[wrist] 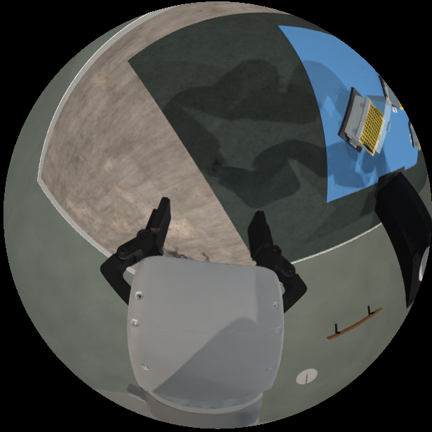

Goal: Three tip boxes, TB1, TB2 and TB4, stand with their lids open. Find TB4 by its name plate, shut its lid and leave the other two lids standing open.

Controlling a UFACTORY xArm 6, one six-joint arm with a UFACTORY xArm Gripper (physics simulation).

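Observation:
My gripper (211, 213) is open and empty, with its two black fingers wide apart. A tip box (371, 126) with a yellow tip rack stands on a blue mat (307, 55) at the upper right, well away from my gripper; a pale lid (354, 117) stands open at its left side. Parts of two more boxes (392, 95) (414, 135) show at the right rim of the view, small and cut off. The name plates are too small to read, so I cannot tell which box is TB4.
The blue mat lies on a dark green surface (225, 140) with arm shadows across it. A wood-look floor (115, 145) lies at the left. A black arm-like part (407, 230) stands at the right edge. A brown rail (355, 325) is on the green wall.

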